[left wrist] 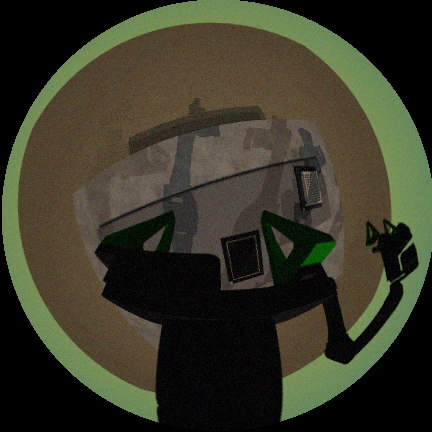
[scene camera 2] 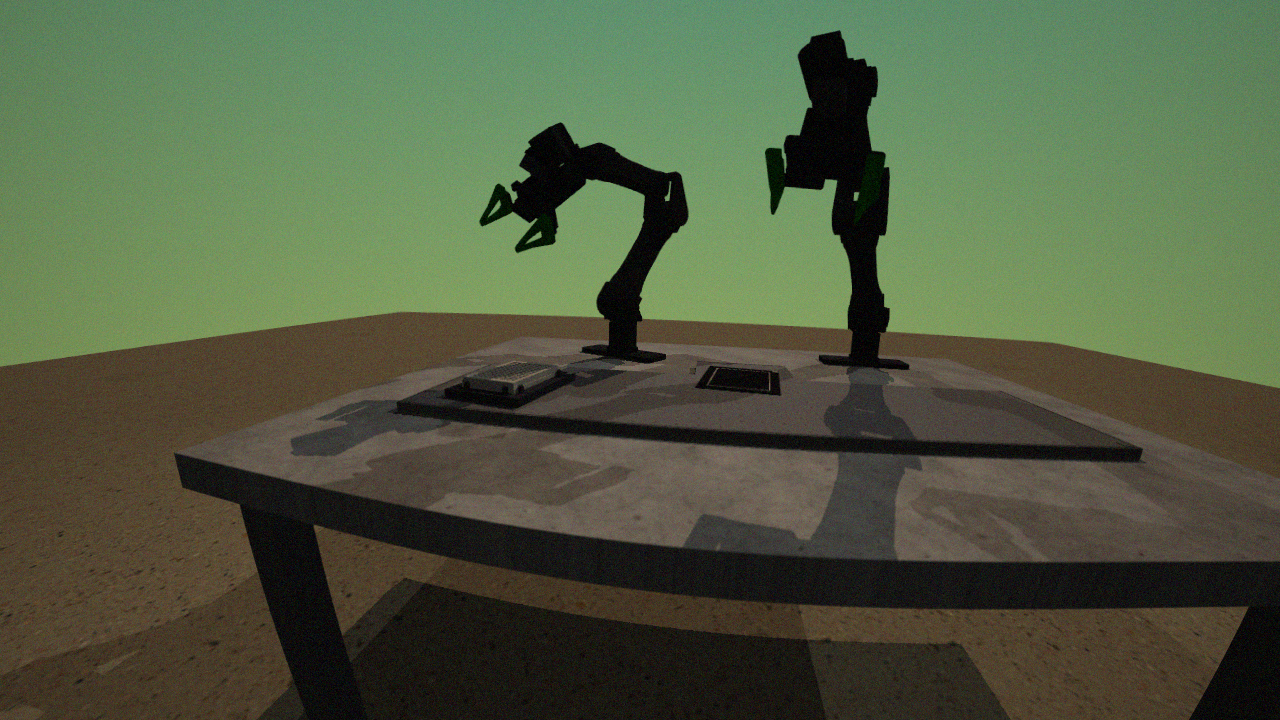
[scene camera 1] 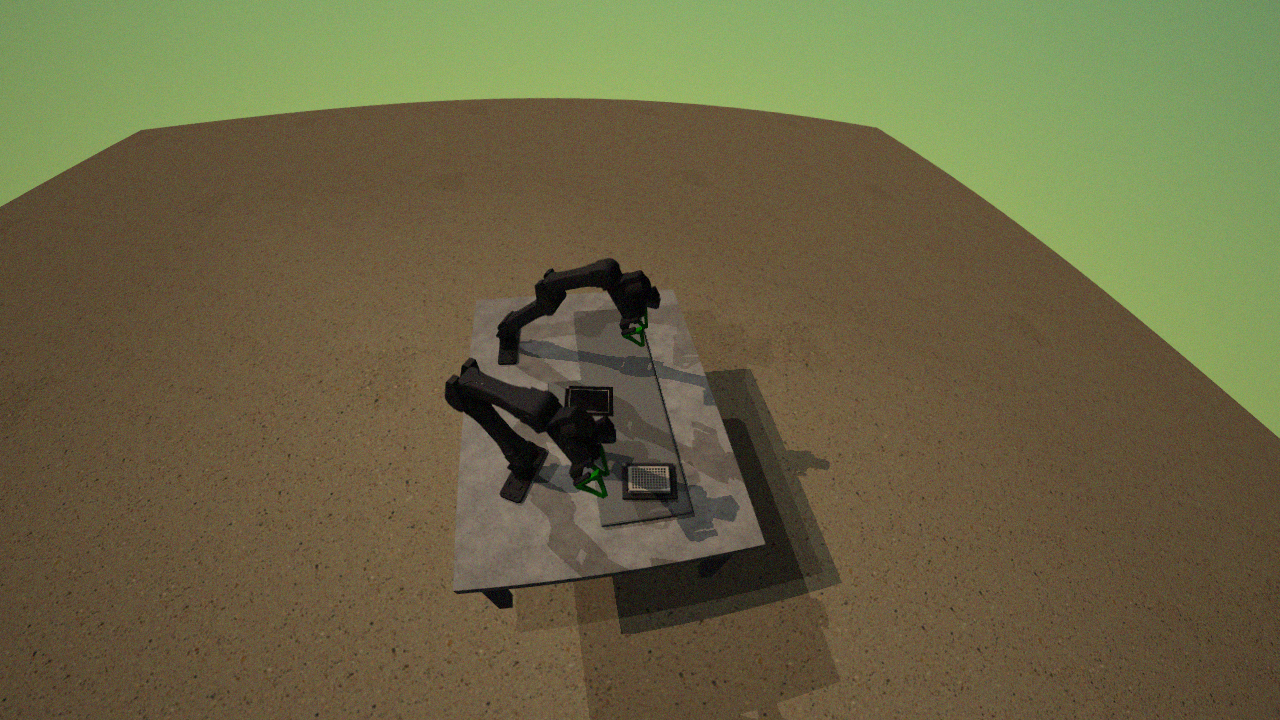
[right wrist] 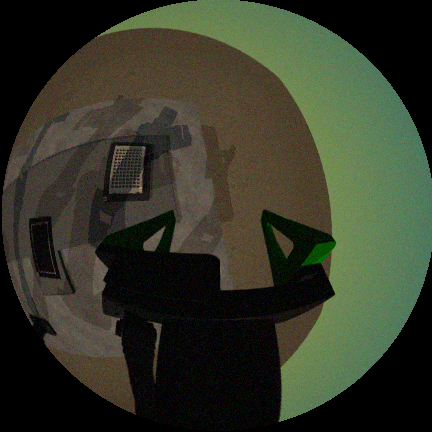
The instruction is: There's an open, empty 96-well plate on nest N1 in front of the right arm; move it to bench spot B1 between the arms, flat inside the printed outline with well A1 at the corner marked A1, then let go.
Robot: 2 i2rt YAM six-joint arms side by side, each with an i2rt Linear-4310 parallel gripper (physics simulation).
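Frame: origin at the left arm's base, x ahead, y left, z up, level; metres.
Seen in the pictures: left gripper, fingertip midpoint: (left wrist: 217,214) (scene camera 2: 812,215) (scene camera 1: 644,337); right gripper, fingertip midpoint: (left wrist: 375,220) (scene camera 2: 497,236) (scene camera 1: 606,485) (right wrist: 217,214); left arm's base, link origin: (scene camera 2: 863,364) (scene camera 1: 508,345); right arm's base, link origin: (scene camera 2: 622,355) (scene camera 1: 523,472).
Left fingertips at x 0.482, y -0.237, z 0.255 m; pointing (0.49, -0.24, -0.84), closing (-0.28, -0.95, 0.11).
Note:
Offsets run from my left fingertips to a thing's middle. "spot": to the spot under its first point. Level surfaces: height alone.
The pale 96-well plate {dx -0.024, dy -0.392, dz -0.223 m} (scene camera 1: 648,479) (scene camera 2: 512,377) (left wrist: 312,188) (right wrist: 128,169) lies flat on the dark nest N1 {dx -0.024, dy -0.392, dz -0.231 m} (scene camera 1: 648,497) (left wrist: 301,192) (right wrist: 127,197). Bench spot B1 {spot: dx -0.182, dy -0.068, dz -0.240 m} (scene camera 1: 589,401) (scene camera 2: 739,380) (left wrist: 244,257) (right wrist: 44,247) is a black pad with a thin light outline and nothing on it. The A1 markings are too small to read. My right gripper (scene camera 1: 601,472) (scene camera 2: 499,237) (left wrist: 375,220) (right wrist: 217,214) is open and empty, high above the table, left of the plate in scene camera 1. My left gripper (scene camera 1: 642,329) (scene camera 2: 815,217) (left wrist: 217,214) is open and empty, high up, away from the plate.
A thin grey board {dz -0.242 m} (scene camera 1: 637,385) (scene camera 2: 939,420) carries the nest and lies on the grey table {dz -0.255 m} (scene camera 1: 528,555) (scene camera 2: 626,501). Both arm bases stand along one long table edge. The right arm's forearm reaches close beside B1 in scene camera 1. Arm shadows cross the board.

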